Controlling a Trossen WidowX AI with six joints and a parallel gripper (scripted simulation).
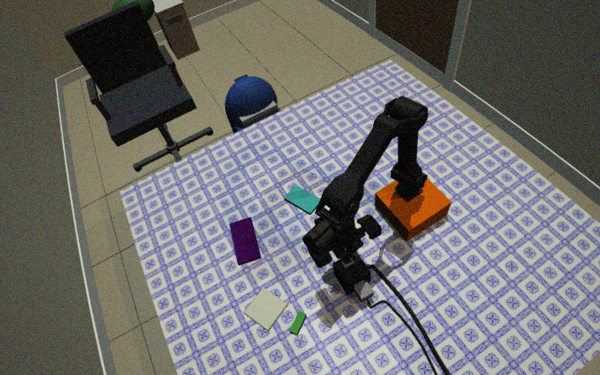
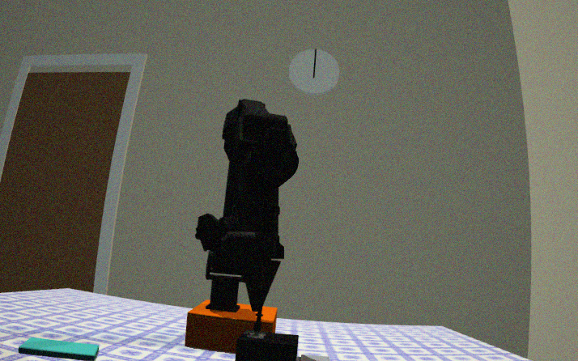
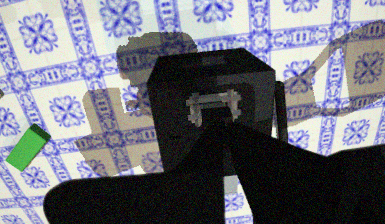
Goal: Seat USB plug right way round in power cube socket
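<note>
Now: gripper tip 2 cm above the USB plug. Also, from my gripper tip: USB socket: 4 cm below; then green block: 20 cm ahead, 5 cm to the left, 10 cm below; then beige block: 26 cm ahead, 4 cm to the right, 11 cm below.
</note>
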